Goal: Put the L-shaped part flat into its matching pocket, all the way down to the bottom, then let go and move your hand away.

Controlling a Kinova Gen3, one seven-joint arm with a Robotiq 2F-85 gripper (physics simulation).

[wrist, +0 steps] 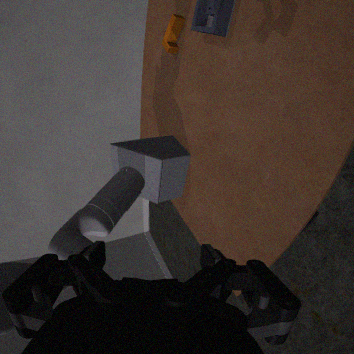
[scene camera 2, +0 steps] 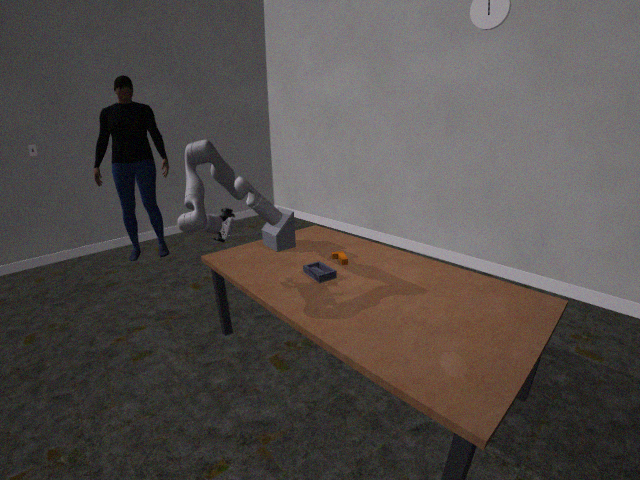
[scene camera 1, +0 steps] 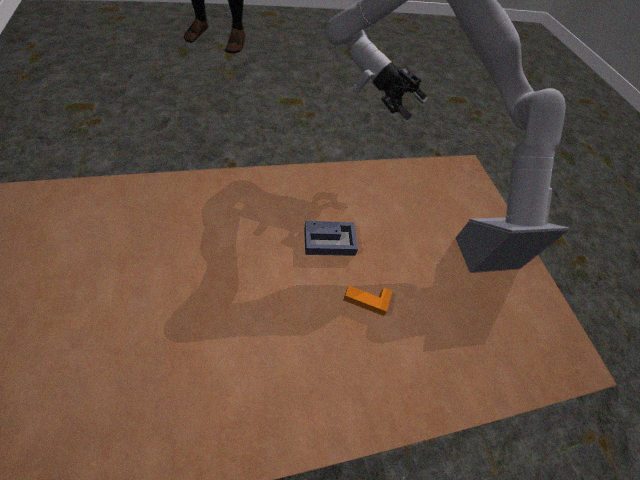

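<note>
The orange L-shaped part lies flat on the table, apart from the tray. In scene camera 1 its short leg is at the right. The blue-grey tray stands flat behind the part in that view. Its L-shaped pocket shows a pale bottom, with a raised block at the back left, and holds no part. My gripper is open and empty, raised beyond the table's back edge in scene camera 1, far from part and tray. In scene camera 2 the fingers are small and partly hidden.
The wooden table carries the grey wedge-shaped robot base, to the right of the part and tray in scene camera 1. A person stands on the floor behind the arm. The arm's shadow crosses the table.
</note>
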